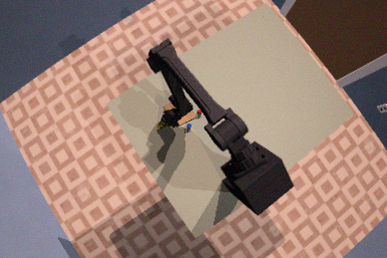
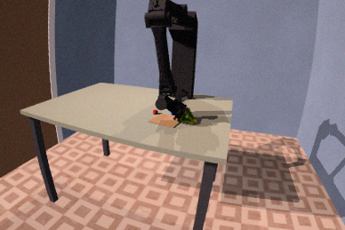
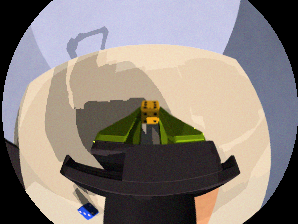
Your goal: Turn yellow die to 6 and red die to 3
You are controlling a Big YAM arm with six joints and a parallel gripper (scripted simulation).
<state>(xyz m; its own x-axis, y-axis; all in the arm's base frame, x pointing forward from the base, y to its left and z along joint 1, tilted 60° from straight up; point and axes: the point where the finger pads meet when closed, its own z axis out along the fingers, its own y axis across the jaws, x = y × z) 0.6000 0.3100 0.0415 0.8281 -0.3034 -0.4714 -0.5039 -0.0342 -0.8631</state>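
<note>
The yellow die lies right at my hand. Also, from my hand: red die (3 cm ahead, 23 cm to the right); blue die (3 cm behind, 16 cm to the right); orange mat (6 cm ahead, 13 cm to the right, 1 cm below).
</note>
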